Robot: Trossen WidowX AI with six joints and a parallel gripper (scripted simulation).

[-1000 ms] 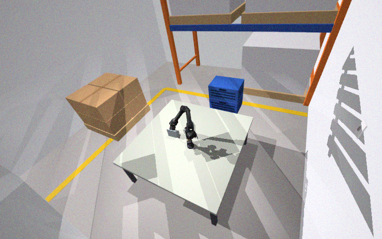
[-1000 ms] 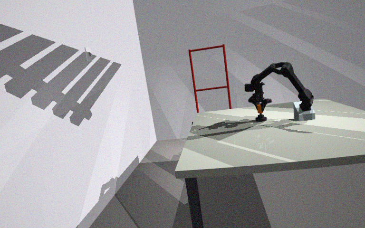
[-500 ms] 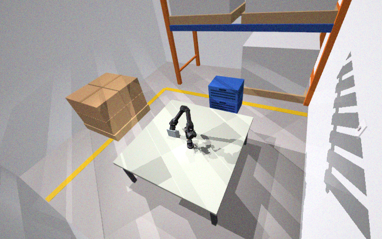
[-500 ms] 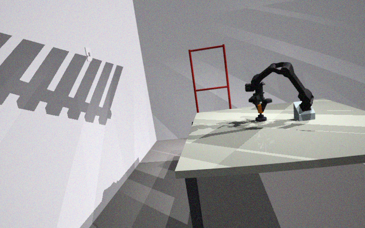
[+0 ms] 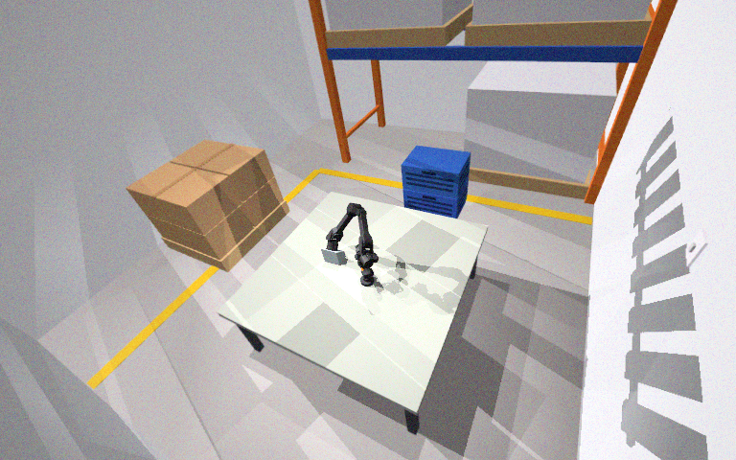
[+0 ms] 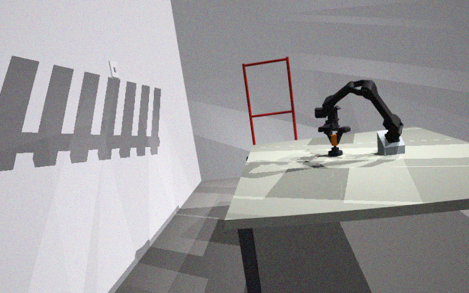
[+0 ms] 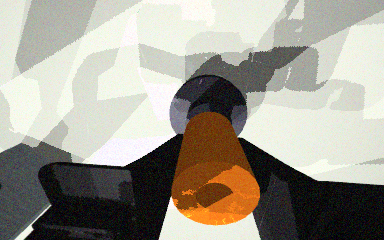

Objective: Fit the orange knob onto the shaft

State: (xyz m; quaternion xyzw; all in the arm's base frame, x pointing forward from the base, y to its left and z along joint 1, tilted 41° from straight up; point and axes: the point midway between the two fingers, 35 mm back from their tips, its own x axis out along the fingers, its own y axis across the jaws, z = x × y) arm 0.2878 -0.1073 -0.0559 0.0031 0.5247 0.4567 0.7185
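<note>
Now: gripper tip 2 cm below the orange knob. Round my gripper tip: round pedestal (4 cm below).
</note>
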